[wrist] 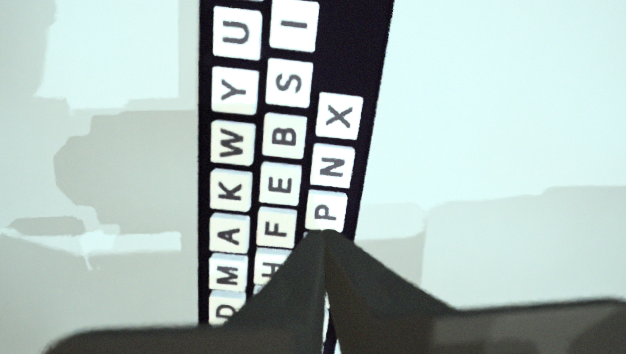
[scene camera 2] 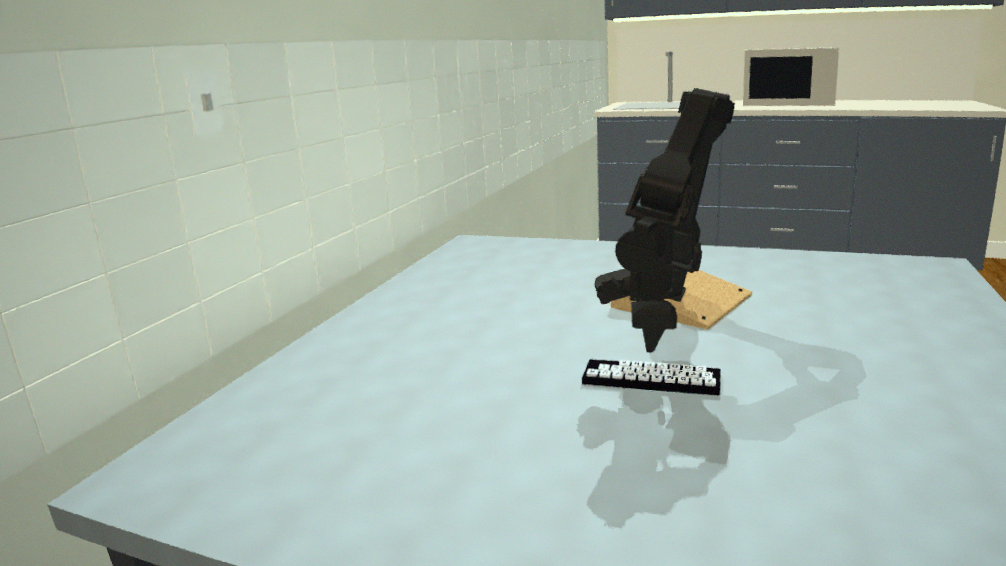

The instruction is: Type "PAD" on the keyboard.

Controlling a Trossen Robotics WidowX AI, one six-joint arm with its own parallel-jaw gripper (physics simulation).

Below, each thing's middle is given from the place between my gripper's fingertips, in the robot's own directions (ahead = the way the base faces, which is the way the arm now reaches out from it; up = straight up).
Labels:
The key (wrist: 228, 232) is 3 cm below my hand, 3 cm ahead of it and 2 cm to the left of it. The rest, counted from my hand: black keyboard (scene camera 2: 637, 375) (3 cm below, 2 cm ahead, 1 cm to the left).

